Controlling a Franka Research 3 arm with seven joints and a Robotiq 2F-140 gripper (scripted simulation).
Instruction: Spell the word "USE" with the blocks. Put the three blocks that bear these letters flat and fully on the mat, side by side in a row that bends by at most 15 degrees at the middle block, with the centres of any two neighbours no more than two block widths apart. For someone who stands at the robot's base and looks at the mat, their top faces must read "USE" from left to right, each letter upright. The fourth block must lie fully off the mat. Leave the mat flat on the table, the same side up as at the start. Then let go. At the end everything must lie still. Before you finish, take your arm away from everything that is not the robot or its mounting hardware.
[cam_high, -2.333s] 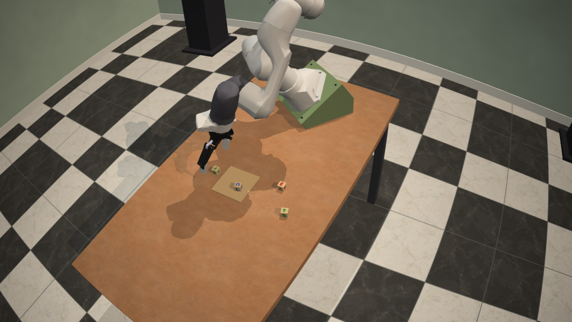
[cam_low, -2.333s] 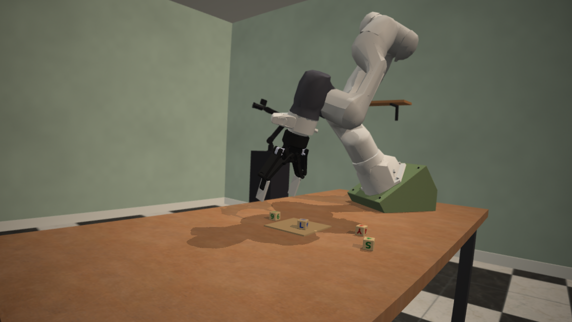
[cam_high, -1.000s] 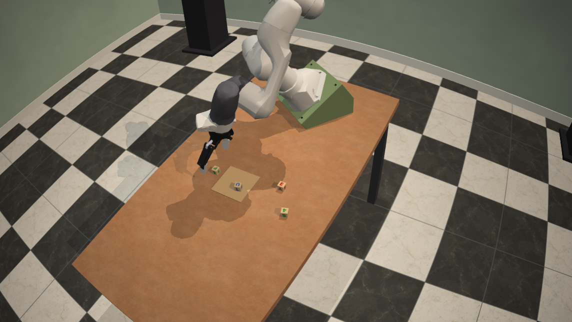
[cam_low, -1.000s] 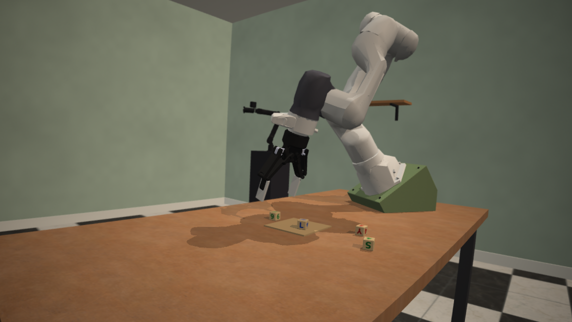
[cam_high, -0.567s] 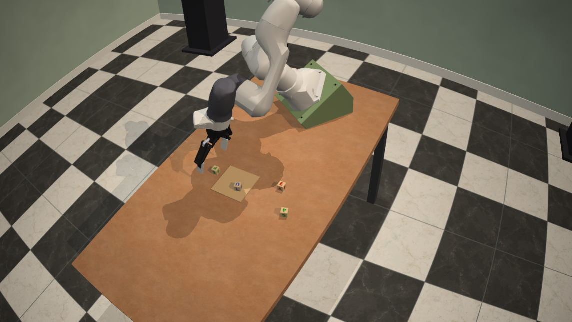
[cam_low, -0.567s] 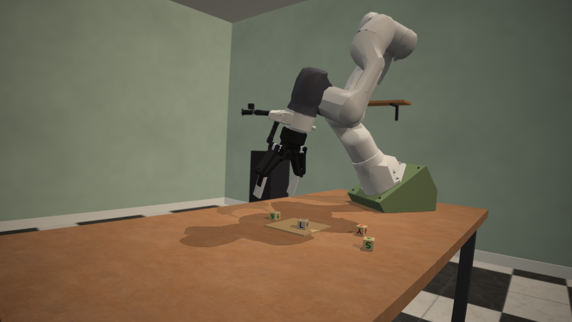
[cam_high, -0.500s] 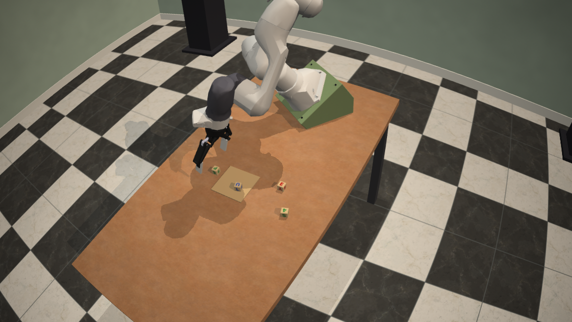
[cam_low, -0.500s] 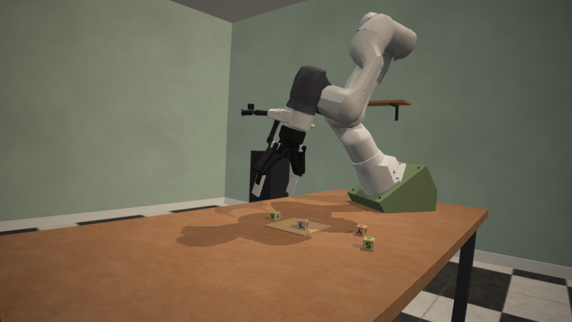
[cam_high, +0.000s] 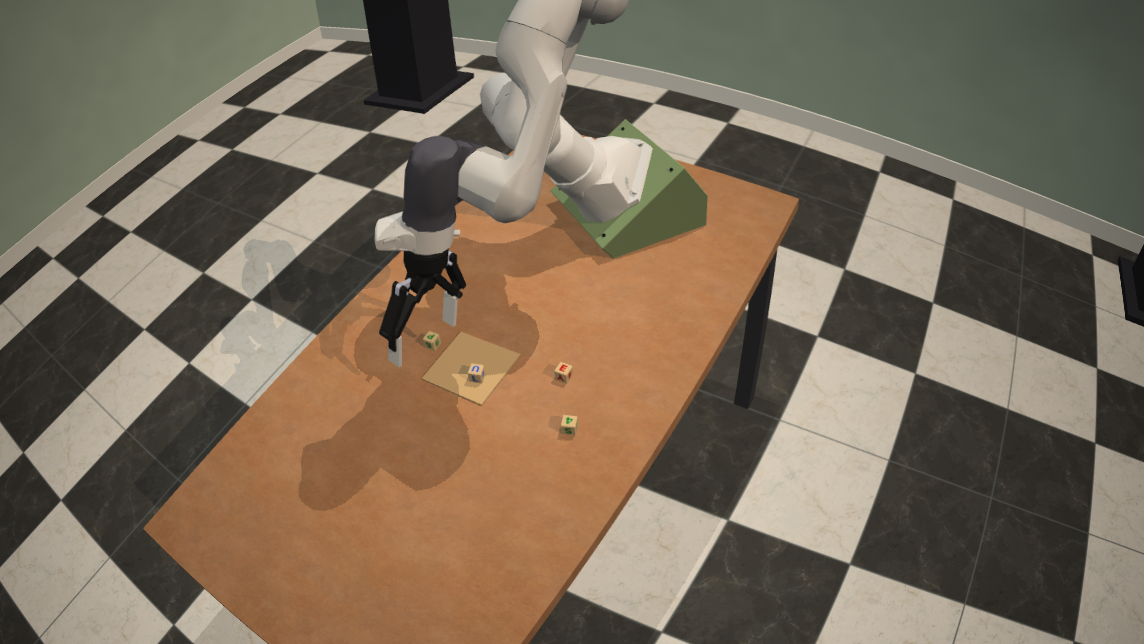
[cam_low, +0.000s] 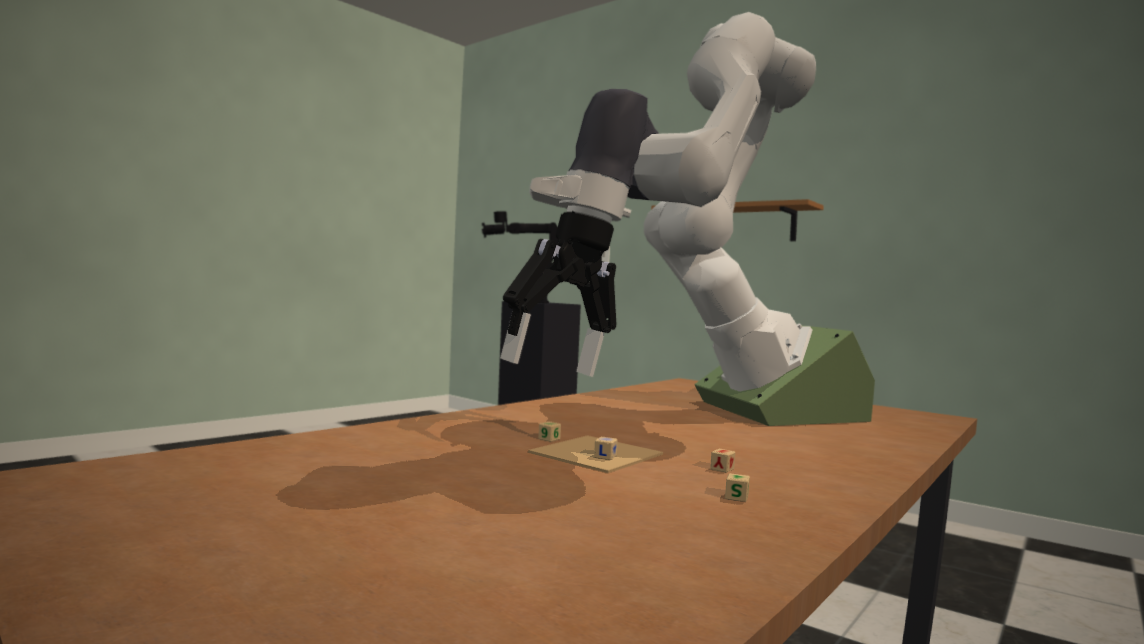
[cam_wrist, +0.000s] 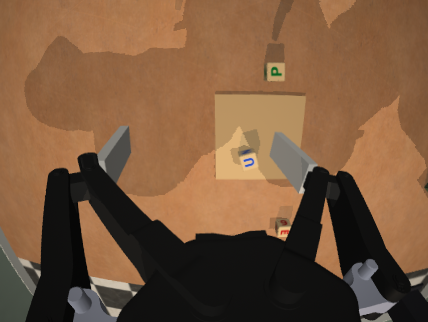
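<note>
The S block is 30 mm behind my hand, 270 mm to the left of it and 120 mm below it. The rest, counted from my hand: U block (60 mm behind, 60 mm to the left, 120 mm below); then mat (80 mm behind, 30 mm to the left, 130 mm below); then green P block (90 mm behind, 70 mm to the right, 120 mm below).
</note>
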